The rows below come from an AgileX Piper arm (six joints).
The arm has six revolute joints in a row. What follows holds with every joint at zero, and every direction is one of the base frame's.
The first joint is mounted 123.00 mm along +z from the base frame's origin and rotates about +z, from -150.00 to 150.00 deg.
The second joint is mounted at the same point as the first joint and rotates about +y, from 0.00 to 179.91 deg.
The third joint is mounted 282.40 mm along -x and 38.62 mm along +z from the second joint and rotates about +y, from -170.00 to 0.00 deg.
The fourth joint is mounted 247.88 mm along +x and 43.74 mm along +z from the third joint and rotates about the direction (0.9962, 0, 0.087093), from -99.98 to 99.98 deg.
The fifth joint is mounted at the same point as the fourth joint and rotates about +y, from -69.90 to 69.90 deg.
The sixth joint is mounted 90.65 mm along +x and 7.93 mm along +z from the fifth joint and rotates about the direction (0.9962, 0, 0.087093), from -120.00 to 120.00 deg.
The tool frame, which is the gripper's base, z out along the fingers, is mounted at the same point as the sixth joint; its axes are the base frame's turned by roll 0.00, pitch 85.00 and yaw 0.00 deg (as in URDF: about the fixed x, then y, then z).
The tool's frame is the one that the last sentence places.
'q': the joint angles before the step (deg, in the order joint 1, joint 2, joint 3, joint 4, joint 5, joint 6). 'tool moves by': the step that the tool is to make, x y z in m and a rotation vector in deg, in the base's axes. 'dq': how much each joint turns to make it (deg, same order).
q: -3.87 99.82 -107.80 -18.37 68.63 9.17
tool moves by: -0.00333 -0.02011 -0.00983 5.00 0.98 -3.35
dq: -4.14 0.00 1.57 4.82 0.00 0.29
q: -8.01 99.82 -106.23 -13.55 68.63 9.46
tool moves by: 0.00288 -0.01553 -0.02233 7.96 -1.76 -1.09
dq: -4.25 0.05 4.80 9.00 -5.39 -1.10
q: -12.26 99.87 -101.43 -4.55 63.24 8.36
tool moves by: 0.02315 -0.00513 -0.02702 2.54 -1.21 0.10
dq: -0.61 4.18 0.51 2.91 -5.34 -0.25
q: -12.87 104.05 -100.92 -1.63 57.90 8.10
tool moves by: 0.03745 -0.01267 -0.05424 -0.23 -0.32 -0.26
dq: -0.52 8.32 0.00 -0.17 -8.68 0.01
